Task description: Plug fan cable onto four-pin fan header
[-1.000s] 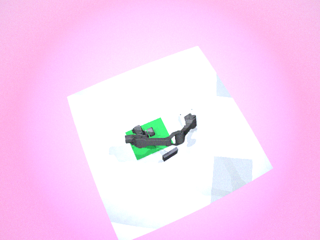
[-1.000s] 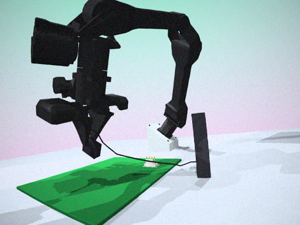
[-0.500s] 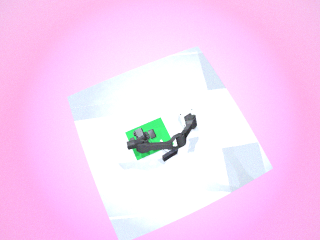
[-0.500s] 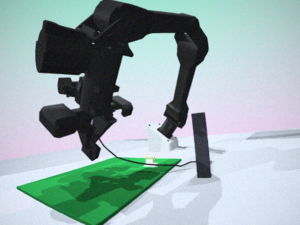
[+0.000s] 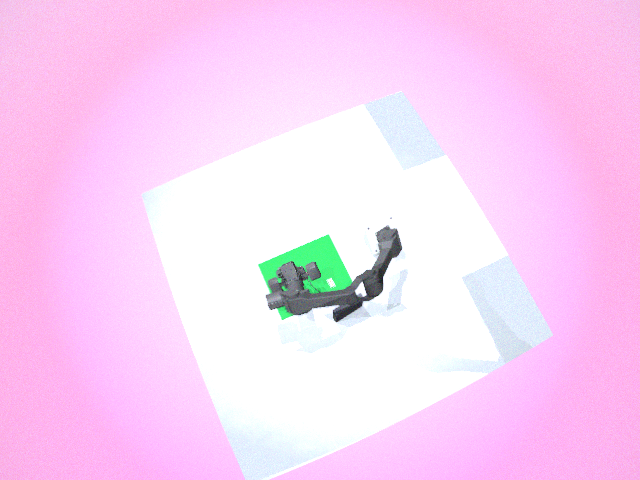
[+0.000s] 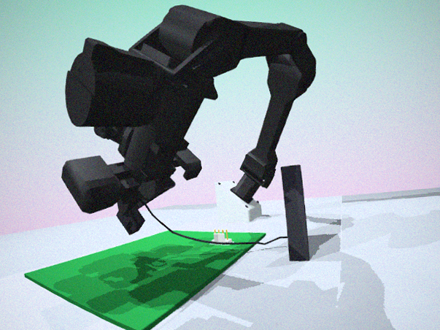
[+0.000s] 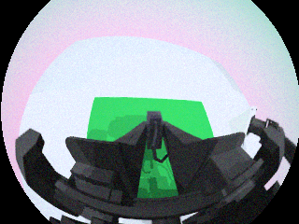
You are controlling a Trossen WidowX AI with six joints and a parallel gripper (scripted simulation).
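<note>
Right now my gripper tip is 90 mm above the green board, 30 mm to the right of it and 30 mm past it. Round my gripper tip: black fan plug: 10 mm below; fan: 230 mm to the left, 90 mm behind, 20 mm below.
</note>
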